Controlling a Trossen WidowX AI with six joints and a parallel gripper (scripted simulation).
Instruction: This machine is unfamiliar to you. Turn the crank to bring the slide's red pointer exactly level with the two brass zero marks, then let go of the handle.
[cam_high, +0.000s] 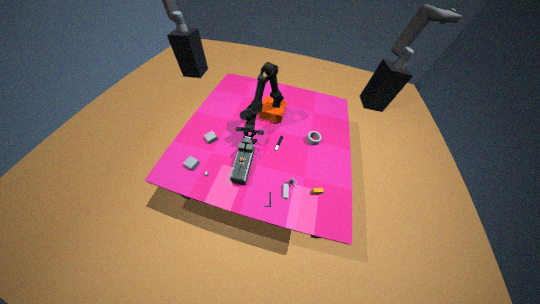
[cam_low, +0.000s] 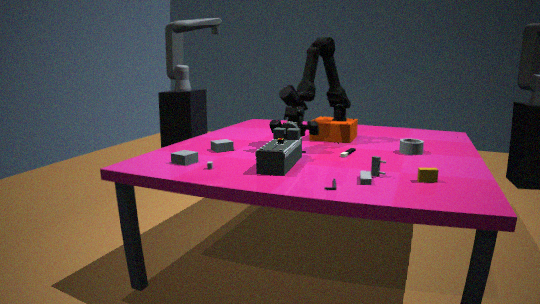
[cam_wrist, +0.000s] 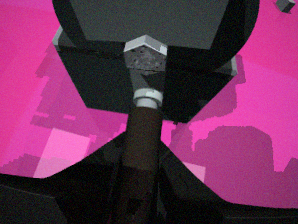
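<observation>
Right now my gripper tip is 2 cm past the dark crank handle and 3 cm below it. The rest, counted from my gripper tip: small cube: 27 cm ahead, 21 cm to the right, 2 cm below; black-and-white stick: 5 cm behind, 21 cm to the left, 3 cm below; red pointer: 16 cm ahead, 5 cm above.
</observation>
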